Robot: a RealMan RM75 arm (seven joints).
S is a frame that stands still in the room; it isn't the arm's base.
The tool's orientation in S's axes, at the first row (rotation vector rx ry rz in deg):
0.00 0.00 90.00
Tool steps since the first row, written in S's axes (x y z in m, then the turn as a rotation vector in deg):
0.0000 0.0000 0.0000 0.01 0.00 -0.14
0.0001 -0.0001 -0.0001 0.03 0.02 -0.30
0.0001 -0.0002 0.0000 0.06 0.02 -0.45
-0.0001 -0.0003 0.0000 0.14 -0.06 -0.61
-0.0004 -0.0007 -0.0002 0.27 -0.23 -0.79
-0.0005 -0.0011 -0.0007 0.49 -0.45 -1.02
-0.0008 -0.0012 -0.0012 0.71 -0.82 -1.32
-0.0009 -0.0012 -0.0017 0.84 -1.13 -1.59
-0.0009 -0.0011 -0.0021 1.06 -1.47 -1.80
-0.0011 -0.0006 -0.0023 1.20 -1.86 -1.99
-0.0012 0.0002 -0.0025 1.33 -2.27 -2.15
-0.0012 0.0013 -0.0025 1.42 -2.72 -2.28
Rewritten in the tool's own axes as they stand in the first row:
0.0000 0.0000 0.0000 0.00 -0.01 -0.14
-0.0001 -0.0001 -0.0001 0.02 -0.03 -0.30
-0.0002 -0.0001 0.0000 0.02 -0.06 -0.45
-0.0003 0.0001 0.0000 -0.06 -0.14 -0.61
-0.0007 0.0004 -0.0002 -0.23 -0.27 -0.79
-0.0011 0.0005 -0.0007 -0.45 -0.49 -1.02
-0.0012 0.0008 -0.0012 -0.82 -0.71 -1.32
-0.0012 0.0009 -0.0017 -1.13 -0.84 -1.59
-0.0011 0.0009 -0.0021 -1.47 -1.06 -1.80
-0.0006 0.0011 -0.0023 -1.86 -1.20 -1.99
0.0002 0.0012 -0.0025 -2.27 -1.33 -2.15
0.0013 0.0012 -0.0025 -2.72 -1.42 -2.28

